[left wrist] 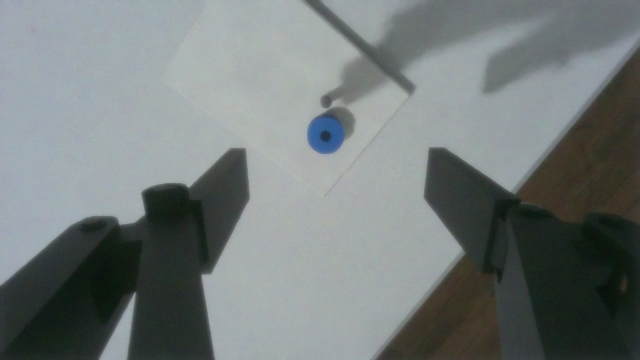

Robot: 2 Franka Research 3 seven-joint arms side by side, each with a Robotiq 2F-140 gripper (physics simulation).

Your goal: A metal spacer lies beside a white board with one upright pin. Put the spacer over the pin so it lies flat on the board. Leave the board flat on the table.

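Observation:
The blue round spacer [325, 142] rests on the white board [280, 65], near its lower corner, with its dark centre hole facing up. It is off the pin: the small grey upright pin [325, 101] stands a little above it in the left wrist view, outside the ring. A short shadow falls at the spacer's upper right side. My left gripper [337, 173] is open and empty, its fingers wide apart on either side of the spacer in the picture and nearer to the camera. My right gripper does not show.
The board lies on the light table [320, 280]. Its grey side face shows at the upper right. The table's edge runs diagonally at the right, with brown wooden floor [590, 165] beyond it. Arm or gripper shadows fall across the upper right.

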